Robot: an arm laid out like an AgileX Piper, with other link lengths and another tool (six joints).
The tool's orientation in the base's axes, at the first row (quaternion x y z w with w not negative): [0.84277 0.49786 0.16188 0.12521]
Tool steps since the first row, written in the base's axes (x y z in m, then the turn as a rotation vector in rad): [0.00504 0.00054 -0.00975 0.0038 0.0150 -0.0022]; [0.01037 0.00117 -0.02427 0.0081 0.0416 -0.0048]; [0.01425 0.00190 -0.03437 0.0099 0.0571 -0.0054]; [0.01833 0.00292 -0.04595 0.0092 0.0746 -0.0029]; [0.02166 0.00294 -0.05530 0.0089 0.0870 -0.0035]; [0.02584 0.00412 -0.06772 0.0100 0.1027 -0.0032]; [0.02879 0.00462 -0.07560 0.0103 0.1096 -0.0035]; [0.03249 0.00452 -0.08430 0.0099 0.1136 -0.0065]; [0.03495 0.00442 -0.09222 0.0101 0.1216 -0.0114]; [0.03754 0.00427 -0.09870 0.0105 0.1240 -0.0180]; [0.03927 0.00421 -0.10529 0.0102 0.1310 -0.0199]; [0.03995 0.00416 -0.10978 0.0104 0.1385 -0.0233]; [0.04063 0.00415 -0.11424 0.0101 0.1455 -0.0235]
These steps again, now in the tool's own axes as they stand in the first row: [0.00131 0.00014 0.01091 0.0146 -0.0049 0.0028]; [0.00212 -0.00131 0.02630 0.0395 -0.0150 0.0055]; [0.00302 -0.00231 0.03706 0.0539 -0.0211 0.0060]; [0.00404 -0.00385 0.04924 0.0694 -0.0290 0.0026]; [0.00418 -0.00468 0.05913 0.0800 -0.0353 0.0024]; [0.00527 -0.00652 0.07211 0.0944 -0.0418 0.0018]; [0.00587 -0.00733 0.08048 0.1005 -0.0449 0.0018]; [0.00617 -0.00757 0.08993 0.1034 -0.0482 0.0042]; [0.00602 -0.00851 0.09817 0.1098 -0.0537 0.0084]; [0.00609 -0.00878 0.10514 0.1112 -0.0570 0.0145]; [0.00585 -0.00982 0.11187 0.1169 -0.0612 0.0158]; [0.00544 -0.01093 0.11626 0.1231 -0.0659 0.0186]; [0.00508 -0.01204 0.12062 0.1291 -0.0695 0.0183]
